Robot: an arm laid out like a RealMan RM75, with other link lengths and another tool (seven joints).
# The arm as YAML. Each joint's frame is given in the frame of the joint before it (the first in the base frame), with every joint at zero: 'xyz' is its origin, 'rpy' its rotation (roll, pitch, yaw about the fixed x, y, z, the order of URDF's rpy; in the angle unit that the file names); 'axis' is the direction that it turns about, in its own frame. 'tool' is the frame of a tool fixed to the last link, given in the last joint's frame.
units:
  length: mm
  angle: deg
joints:
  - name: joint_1
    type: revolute
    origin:
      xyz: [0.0, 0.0, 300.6]
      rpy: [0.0, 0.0, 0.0]
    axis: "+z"
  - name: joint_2
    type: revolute
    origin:
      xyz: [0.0, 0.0, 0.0]
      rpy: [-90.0, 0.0, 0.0]
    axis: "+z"
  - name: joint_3
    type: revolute
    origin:
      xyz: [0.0, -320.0, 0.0]
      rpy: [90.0, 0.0, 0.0]
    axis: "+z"
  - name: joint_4
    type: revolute
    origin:
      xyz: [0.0, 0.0, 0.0]
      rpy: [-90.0, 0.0, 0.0]
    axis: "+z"
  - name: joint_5
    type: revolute
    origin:
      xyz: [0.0, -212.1, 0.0]
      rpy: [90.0, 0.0, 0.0]
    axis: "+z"
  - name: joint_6
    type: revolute
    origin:
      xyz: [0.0, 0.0, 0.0]
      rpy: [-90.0, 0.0, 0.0]
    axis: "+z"
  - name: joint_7
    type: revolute
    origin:
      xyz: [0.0, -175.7, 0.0]
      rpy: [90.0, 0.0, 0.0]
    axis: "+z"
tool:
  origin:
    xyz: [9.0, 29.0, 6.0]
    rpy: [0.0, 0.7, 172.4]
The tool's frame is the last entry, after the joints.
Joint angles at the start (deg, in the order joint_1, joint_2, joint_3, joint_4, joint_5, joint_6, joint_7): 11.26 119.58 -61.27 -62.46 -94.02 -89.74 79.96
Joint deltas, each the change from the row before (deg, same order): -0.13 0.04 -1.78 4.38 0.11 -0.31 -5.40; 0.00 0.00 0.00 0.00 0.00 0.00 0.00; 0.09 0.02 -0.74 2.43 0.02 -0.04 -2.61; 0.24 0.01 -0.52 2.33 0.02 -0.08 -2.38; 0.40 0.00 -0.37 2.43 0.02 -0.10 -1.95; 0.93 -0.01 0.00 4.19 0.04 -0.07 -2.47; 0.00 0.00 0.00 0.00 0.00 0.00 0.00; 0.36 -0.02 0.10 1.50 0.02 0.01 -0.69; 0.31 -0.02 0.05 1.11 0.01 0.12 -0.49; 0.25 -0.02 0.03 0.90 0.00 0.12 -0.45; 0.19 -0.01 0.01 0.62 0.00 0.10 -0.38; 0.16 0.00 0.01 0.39 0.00 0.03 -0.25; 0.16 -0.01 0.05 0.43 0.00 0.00 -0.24; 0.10 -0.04 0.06 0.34 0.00 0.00 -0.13; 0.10 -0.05 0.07 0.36 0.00 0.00 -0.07; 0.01 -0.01 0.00 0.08 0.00 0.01 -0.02
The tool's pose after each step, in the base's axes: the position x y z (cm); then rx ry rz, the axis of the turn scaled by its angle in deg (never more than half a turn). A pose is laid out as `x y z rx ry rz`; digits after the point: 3 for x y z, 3 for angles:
29.101 27.037 -0.157 -6.477 -147.434 -25.534
29.101 27.037 -0.157 -6.477 -147.434 -25.534
29.540 26.551 -0.961 -5.768 -147.628 -24.397
29.897 26.159 -1.653 -5.099 -147.700 -23.405
30.189 25.828 -2.294 -4.951 -147.621 -22.337
30.606 25.491 -3.177 -5.809 -147.160 -21.026
30.606 25.491 -3.177 -5.809 -147.160 -21.026
30.746 25.403 -3.449 -6.377 -146.953 -20.653
30.846 25.381 -3.660 -6.802 -146.860 -20.444
30.935 25.362 -3.835 -7.086 -146.818 -20.301
30.990 25.358 -3.964 -7.173 -146.808 -20.223
30.998 25.369 -4.047 -7.151 -146.782 -20.129
31.015 25.373 -4.118 -7.191 -146.729 -20.035
31.058 25.370 -4.147 -7.334 -146.699 -19.989
31.107 25.366 -4.169 -7.579 -146.662 -19.930
31.123 25.358 -4.179 -7.642 -146.664 -19.914

